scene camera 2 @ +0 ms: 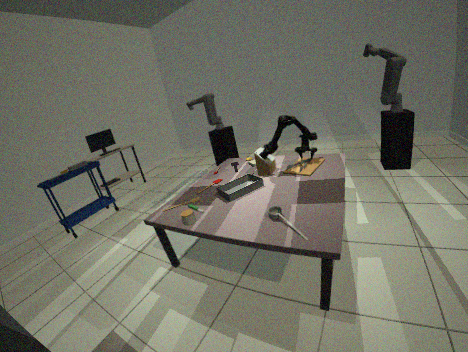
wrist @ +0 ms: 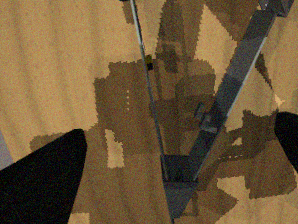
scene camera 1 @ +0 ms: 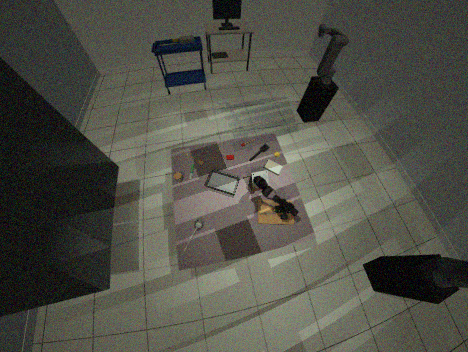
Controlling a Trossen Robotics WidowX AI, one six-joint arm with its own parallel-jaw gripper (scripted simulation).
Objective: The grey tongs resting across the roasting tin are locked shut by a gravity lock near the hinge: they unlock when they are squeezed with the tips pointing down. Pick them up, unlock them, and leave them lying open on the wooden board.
Scene:
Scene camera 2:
roasting tin: 241, 186
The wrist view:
my gripper: 181, 129
wooden board: 71, 71

